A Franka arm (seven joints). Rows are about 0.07 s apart.
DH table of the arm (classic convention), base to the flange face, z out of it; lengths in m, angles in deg. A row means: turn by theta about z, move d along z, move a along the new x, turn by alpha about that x. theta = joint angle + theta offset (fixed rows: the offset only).
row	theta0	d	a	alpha
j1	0	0.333	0	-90
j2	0	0	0	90
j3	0	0.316	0.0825	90
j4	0	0	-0.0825	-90
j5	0	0.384	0	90
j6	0	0	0.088	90
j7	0	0.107	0	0
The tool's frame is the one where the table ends.
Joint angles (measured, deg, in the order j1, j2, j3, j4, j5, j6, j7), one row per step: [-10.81 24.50 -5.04 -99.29 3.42 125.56 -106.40]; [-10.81 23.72 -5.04 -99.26 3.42 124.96 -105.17]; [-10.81 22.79 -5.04 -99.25 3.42 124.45 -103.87]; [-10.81 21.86 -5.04 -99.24 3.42 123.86 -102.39]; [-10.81 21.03 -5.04 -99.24 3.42 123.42 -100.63]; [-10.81 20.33 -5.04 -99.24 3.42 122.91 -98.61]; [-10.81 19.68 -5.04 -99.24 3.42 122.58 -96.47]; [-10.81 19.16 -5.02 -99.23 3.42 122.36 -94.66]
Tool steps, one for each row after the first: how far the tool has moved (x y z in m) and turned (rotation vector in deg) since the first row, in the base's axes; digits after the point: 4 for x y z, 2 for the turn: [-0.0010 0.0003 0.0083 0.07 -0.22 -1.22]; [-0.0022 0.0007 0.0182 0.10 -0.65 -2.51]; [-0.0036 0.0011 0.0280 0.17 -1.01 -3.98]; [-0.0048 0.0014 0.0368 0.25 -1.40 -5.73]; [-0.0063 0.0018 0.0440 0.37 -1.59 -7.73]; [-0.0074 0.0021 0.0508 0.48 -1.91 -9.86]; [-0.0082 0.0025 0.0565 0.58 -2.21 -11.64]
